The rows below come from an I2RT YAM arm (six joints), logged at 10 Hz.
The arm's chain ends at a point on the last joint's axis. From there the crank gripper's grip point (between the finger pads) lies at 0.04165 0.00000 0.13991 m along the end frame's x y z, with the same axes.
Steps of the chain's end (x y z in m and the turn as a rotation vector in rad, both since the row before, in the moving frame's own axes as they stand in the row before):
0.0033, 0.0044, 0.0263, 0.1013, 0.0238, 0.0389
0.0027, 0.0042, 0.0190, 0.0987, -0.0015, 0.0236
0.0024, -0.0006, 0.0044, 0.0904, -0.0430, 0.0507
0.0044, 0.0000, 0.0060, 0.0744, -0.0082, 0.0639
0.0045, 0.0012, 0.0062, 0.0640, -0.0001, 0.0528
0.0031, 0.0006, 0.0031, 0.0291, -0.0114, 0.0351
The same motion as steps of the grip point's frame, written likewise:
0.0069, -0.0080, 0.0246, 0.1013, 0.0238, 0.0389
0.0026, -0.0086, 0.0184, 0.0987, -0.0015, 0.0236
-0.0034, -0.0113, 0.0056, 0.0904, -0.0430, 0.0507
0.0035, -0.0078, 0.0060, 0.0744, -0.0082, 0.0639
0.0047, -0.0055, 0.0060, 0.0640, -0.0001, 0.0528
0.0015, -0.0020, 0.0035, 0.0291, -0.0114, 0.0351

